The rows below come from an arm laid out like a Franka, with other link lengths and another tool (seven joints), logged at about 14 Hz.
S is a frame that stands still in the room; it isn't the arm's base.
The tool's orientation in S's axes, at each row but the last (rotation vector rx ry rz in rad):
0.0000 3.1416 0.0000
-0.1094 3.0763 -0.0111
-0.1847 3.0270 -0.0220
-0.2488 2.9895 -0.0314
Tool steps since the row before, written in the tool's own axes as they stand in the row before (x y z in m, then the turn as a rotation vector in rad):
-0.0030 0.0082 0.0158 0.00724 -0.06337 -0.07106
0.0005 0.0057 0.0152 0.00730 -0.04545 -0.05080
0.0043 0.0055 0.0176 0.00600 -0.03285 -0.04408
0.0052 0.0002 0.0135 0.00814 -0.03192 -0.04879
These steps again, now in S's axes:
0.0030 0.0082 -0.0158 -0.00724 -0.06337 0.07106
0.0001 0.0056 -0.0153 -0.00728 -0.04560 0.05067
-0.0030 0.0048 -0.0181 -0.00678 -0.03299 0.04386
-0.0032 -0.0008 -0.0141 -0.00969 -0.03239 0.04820

